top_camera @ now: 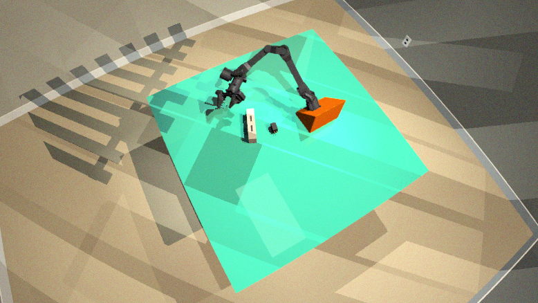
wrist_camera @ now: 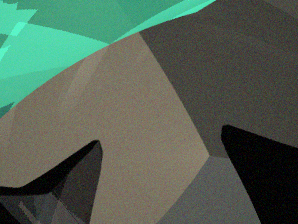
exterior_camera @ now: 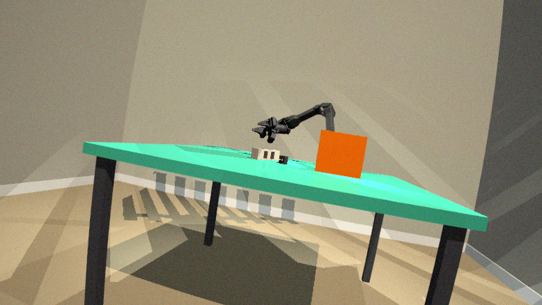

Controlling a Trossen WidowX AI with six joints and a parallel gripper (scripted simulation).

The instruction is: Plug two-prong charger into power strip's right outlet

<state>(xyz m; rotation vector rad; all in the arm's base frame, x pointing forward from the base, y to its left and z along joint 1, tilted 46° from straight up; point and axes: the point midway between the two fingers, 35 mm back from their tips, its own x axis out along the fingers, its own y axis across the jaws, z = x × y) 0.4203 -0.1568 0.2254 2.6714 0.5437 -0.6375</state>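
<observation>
My gripper tip is 20 cm past the dark two-prong charger, 21 cm to the right of it and 15 cm above it.
</observation>
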